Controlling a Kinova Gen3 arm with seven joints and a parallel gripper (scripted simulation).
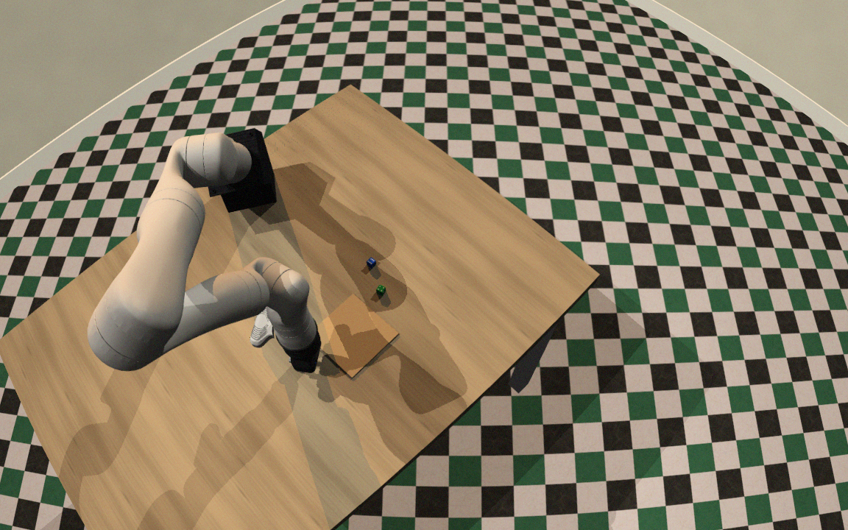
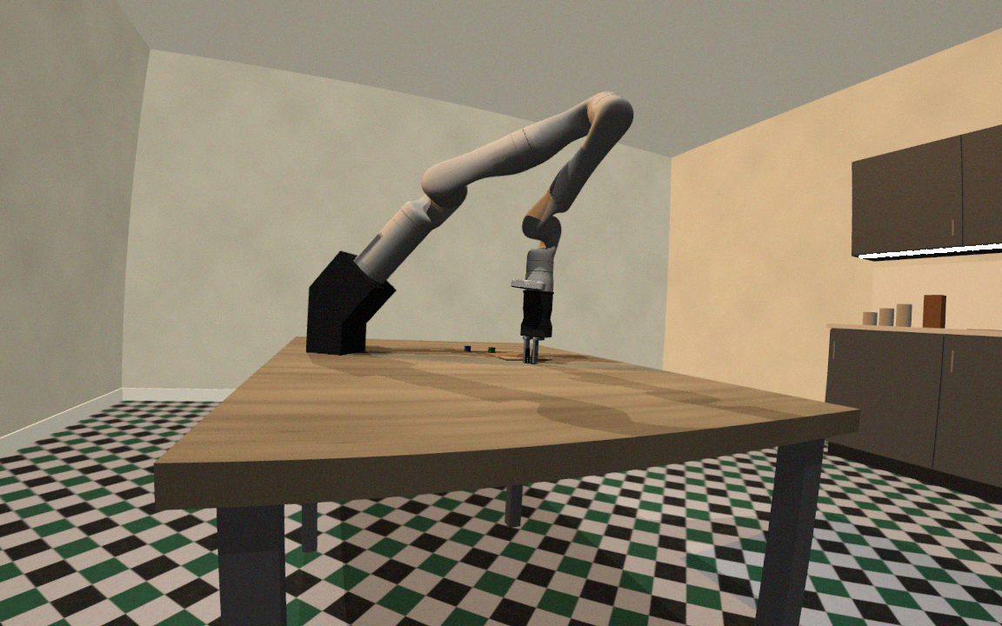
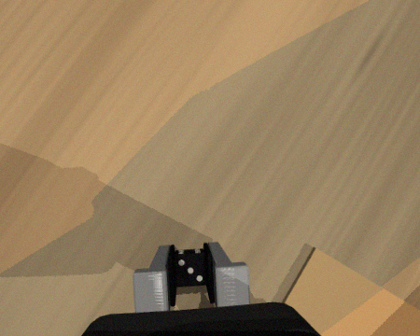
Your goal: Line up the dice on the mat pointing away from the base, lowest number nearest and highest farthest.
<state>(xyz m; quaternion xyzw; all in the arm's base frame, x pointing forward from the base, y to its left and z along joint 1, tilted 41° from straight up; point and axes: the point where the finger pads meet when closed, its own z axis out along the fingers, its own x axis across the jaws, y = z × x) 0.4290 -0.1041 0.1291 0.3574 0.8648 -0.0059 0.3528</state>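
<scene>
The orange mat lies 130 mm to the left of my hand, 20 mm below it and 20 mm ahead of it. Round my hand: green die: 240 mm to the left, 20 mm behind, 10 mm below; blue die: 270 mm to the left, 90 mm behind, 10 mm below; black die: 10 mm below.
</scene>
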